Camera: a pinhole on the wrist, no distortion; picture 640 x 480 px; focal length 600.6 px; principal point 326.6 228.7 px. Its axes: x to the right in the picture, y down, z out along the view. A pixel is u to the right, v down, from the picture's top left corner.
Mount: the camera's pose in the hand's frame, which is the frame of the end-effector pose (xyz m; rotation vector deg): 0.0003 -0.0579 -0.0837 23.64 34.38 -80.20
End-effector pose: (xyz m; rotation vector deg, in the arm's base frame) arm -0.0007 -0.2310 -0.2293 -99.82 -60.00 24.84
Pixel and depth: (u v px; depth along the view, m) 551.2 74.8 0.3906
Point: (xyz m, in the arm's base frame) -0.3053 -0.1298 0.0800
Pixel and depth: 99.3 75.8 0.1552
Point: -0.1150 -0.1902 -0.1673
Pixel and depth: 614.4 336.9 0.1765
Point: -0.0667 -0.1552 -0.0172
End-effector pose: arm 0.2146 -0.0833 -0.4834 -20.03 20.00 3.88
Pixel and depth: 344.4 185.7 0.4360
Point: 0.3703 -0.3090 -0.1640
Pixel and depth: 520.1 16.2 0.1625
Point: 0.2178 -0.2699 -0.3926
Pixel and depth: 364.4 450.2 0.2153
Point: 0.3651 -0.2335 -0.3989
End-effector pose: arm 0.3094 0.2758 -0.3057 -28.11 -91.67 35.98
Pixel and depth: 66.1 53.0 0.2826
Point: 0.1035 0.1120 -0.2631
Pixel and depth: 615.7 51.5 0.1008
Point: 0.3497 0.1502 -0.2076
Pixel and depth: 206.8 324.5 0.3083
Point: 0.1159 0.1691 -0.1276
